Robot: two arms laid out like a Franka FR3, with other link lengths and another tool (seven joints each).
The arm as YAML. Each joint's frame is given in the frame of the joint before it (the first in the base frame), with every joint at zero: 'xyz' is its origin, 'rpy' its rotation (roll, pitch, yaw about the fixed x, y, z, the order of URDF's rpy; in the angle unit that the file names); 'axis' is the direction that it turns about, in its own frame. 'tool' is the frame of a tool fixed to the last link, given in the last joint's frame.
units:
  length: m
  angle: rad
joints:
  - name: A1
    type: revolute
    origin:
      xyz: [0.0, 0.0, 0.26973]
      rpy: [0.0, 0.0, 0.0]
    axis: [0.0, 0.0, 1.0]
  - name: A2
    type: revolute
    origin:
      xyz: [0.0, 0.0, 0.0]
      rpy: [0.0, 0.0, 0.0]
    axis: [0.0, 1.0, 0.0]
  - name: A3
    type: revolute
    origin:
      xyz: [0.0, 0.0, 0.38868]
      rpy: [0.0, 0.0, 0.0]
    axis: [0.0, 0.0, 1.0]
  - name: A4
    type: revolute
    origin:
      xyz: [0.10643, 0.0, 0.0]
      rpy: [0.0, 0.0, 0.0]
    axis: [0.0, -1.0, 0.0]
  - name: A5
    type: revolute
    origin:
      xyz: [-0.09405, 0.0, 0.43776]
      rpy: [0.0, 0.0, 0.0]
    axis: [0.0, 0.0, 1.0]
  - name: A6
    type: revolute
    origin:
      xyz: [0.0, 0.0, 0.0]
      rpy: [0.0, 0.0, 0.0]
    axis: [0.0, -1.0, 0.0]
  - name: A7
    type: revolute
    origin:
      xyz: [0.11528, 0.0, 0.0]
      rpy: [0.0, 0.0, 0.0]
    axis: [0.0, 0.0, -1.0]
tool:
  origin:
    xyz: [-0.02, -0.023, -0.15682]
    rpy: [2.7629, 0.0, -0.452]
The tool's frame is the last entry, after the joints.
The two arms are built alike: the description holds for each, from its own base.
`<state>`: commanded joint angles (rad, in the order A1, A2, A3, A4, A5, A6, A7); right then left.
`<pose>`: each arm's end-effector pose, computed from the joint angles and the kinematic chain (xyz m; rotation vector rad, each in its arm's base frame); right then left.
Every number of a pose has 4 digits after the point. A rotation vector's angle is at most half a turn.
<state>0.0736 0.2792 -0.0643 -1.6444 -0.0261 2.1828 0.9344 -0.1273 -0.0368 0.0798 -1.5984 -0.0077 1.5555 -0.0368</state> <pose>0.7748 0.0122 0.4216 2.3045 -1.8961 -0.0215 0.6223 -0.0536 0.6029 2.6851 -0.6324 -0.1272</pose>
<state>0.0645 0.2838 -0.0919 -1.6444 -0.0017 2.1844 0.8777 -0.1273 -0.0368 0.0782 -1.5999 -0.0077 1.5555 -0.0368</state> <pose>0.7755 -0.0140 0.4186 2.3130 -1.8818 -0.0253 0.6221 -0.0546 0.6021 2.6845 -0.6341 -0.1296</pose>
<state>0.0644 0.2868 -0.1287 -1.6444 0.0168 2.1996 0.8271 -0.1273 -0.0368 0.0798 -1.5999 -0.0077 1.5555 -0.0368</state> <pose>0.7769 -0.0401 0.4190 2.3206 -1.8760 -0.0039 0.6222 -0.0536 0.6021 2.6849 -0.6319 -0.1292</pose>
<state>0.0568 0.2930 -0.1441 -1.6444 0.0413 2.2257 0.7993 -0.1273 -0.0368 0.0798 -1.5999 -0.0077 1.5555 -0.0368</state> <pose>0.7801 -0.0560 0.4178 2.3313 -1.8940 0.0124 0.6222 -0.0536 0.6021 2.6849 -0.6319 -0.1292</pose>
